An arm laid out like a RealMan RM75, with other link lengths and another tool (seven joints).
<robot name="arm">
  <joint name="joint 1" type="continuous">
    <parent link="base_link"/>
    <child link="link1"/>
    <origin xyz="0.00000 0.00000 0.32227" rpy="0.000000 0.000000 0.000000"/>
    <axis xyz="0 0 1"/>
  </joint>
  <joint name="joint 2" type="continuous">
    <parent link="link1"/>
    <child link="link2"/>
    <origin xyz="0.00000 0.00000 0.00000" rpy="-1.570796 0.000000 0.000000"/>
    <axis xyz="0 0 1"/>
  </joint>
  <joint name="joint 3" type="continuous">
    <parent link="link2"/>
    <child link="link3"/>
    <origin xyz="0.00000 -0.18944 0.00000" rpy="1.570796 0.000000 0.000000"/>
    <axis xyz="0 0 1"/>
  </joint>
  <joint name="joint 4" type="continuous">
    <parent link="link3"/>
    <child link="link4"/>
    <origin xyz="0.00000 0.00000 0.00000" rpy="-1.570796 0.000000 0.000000"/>
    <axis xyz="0 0 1"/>
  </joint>
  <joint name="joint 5" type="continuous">
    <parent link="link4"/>
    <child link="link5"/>
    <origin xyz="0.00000 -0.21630 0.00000" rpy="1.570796 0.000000 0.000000"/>
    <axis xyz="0 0 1"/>
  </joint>
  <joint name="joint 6" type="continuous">
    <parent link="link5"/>
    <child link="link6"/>
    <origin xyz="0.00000 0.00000 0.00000" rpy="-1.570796 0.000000 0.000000"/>
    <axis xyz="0 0 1"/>
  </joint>
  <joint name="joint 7" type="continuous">
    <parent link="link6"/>
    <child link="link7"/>
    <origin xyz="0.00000 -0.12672 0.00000" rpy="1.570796 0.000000 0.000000"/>
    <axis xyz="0 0 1"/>
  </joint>
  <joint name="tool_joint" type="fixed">
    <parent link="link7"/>
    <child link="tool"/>
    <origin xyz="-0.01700 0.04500 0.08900" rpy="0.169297 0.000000 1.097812"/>
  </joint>
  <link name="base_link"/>
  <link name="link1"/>
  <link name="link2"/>
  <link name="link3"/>
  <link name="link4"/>
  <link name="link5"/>
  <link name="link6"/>
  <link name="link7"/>
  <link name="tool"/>
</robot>
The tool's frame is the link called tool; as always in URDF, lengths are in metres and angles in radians. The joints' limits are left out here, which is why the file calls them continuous.
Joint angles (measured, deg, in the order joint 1, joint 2, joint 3, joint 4, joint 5, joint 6, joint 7), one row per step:
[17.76 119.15 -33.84 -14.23 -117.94 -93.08 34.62]
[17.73 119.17 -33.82 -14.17 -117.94 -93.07 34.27]
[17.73 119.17 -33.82 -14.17 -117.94 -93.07 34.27]
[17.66 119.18 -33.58 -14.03 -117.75 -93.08 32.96]
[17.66 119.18 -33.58 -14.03 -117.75 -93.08 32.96]
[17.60 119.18 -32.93 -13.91 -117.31 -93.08 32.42]
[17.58 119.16 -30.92 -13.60 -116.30 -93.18 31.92]
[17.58 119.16 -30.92 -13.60 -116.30 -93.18 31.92]
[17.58 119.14 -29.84 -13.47 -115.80 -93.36 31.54]
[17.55 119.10 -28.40 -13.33 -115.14 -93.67 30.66]
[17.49 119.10 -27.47 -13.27 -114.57 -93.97 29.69]
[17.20 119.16 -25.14 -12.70 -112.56 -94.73 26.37]
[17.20 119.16 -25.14 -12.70 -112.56 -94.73 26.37]
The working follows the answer.
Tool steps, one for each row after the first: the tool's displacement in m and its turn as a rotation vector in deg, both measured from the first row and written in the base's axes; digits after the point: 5 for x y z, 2 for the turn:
[0.00009 -0.00035 -0.00036 0.16 -0.06 0.21]
[0.00009 -0.00035 -0.00036 0.16 -0.06 0.21]
[0.00048 -0.00012 -0.00064 1.10 -0.25 0.94]
[0.00048 -0.00012 -0.00064 1.10 -0.25 0.94]
[0.00026 0.00256 0.00055 2.23 -0.01 0.80]
[-0.00109 0.01063 0.00494 4.87 0.99 -0.23]
[-0.00109 0.01063 0.00494 4.87 0.99 -0.23]
[-0.00188 0.01466 0.00765 6.31 1.53 -0.58]
[-0.00257 0.01969 0.01143 8.43 2.10 -0.74]
[-0.00305 0.02294 0.01411 10.14 2.42 -0.56]
[-0.00451 0.03105 0.02074 15.23 3.27 -0.03]
[-0.00451 0.03105 0.02074 15.23 3.27 -0.03]

Tool pose at each row, in the base's axes (x y z in m, rotation vector in deg; rounded; the steps above come from the unrounded poses):
[0.20911 0.17352 -0.00608 -131.25 106.12 46.75]
[0.20920 0.17318 -0.00644 -131.39 105.76 46.82]
[0.20920 0.17318 -0.00644 -131.39 105.76 46.82]
[0.20959 0.17341 -0.00673 -131.63 104.17 47.36]
[0.20959 0.17341 -0.00673 -131.63 104.17 47.36]
[0.20937 0.17608 -0.00553 -130.80 103.47 48.47]
[0.20802 0.18416 -0.00114 -128.08 102.67 51.49]
[0.20802 0.18416 -0.00114 -128.08 102.67 51.49]
[0.20724 0.18818 0.00157 -126.81 102.01 53.12]
[0.20655 0.19322 0.00535 -125.31 100.58 55.24]
[0.20606 0.19646 0.00803 -124.42 99.07 56.78]
[0.20460 0.20457 0.01465 -121.68 94.51 61.09]
[0.20460 0.20457 0.01465 -121.68 94.51 61.09]

